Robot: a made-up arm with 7 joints.
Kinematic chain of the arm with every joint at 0, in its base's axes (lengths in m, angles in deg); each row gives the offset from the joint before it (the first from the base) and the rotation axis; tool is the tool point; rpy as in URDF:
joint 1: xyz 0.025 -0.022 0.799 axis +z
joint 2: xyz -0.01 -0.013 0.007 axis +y
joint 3: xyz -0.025 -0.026 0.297 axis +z
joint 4: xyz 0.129 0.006 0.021 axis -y
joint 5: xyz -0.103 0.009 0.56 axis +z
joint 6: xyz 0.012 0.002 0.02 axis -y
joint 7: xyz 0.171 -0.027 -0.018 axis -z
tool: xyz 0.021 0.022 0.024 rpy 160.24 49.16 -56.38
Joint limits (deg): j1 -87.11..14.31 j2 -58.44..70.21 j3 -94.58..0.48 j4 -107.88..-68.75 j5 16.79..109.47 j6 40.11..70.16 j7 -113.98..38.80
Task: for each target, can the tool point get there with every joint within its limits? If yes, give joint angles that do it. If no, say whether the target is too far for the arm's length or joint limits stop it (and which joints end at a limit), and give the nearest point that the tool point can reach.
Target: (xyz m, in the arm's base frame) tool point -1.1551 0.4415 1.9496
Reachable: no: too far | nearest point -0.7475 0.2707 1.5231 | short by 0.614 m
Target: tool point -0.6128 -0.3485 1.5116
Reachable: yes | joints -68.26 -38.78 -61.71 -81.83 82.43 50.36 6.10
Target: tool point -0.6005 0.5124 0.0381
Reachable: no: joint limits stop it (at a limit: joint 1, joint 2, joint 4, joint 5, joint 6, joint 7) | nearest point -0.5621 -0.2640 0.3169 | short by 0.826 m
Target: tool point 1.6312 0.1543 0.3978
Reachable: no: too far | nearest point 1.0383 0.0730 0.5486 | short by 0.617 m
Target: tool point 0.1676 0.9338 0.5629
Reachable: no: joint limits stop it (at a limit: joint 1, joint 3, joint 4, joint 6, joint 7) | nearest point 0.6505 0.2841 0.3685 | short by 0.833 m
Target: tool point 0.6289 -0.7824 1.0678
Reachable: yes | joints 5.27 31.12 -69.60 -77.45 28.39 62.33 -25.79
